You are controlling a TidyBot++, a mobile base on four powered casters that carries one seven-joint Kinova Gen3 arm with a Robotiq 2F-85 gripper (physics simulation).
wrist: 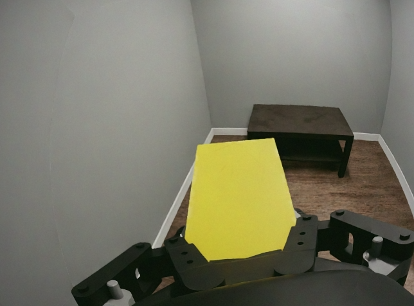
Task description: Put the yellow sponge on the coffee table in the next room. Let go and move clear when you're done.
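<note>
The yellow sponge (pixel 241 195) is large in the lower middle of the wrist view, held between the fingers of my gripper (pixel 239 224). The gripper is shut on the sponge, one finger at each side of it. The dark brown coffee table (pixel 300 119) stands farther off, right of centre, against the back wall. It has a flat top, a lower shelf and straight legs. The sponge is well in front of the table and apart from it, and hides the table's front left leg and part of its lower shelf.
A grey wall (pixel 125 110) runs close along the left side. The back wall (pixel 290 55) is behind the table, and another wall (pixel 402 100) is at the right. White baseboards (pixel 172 215) line the walls. The brown wood floor (pixel 320 192) lies between here and the table.
</note>
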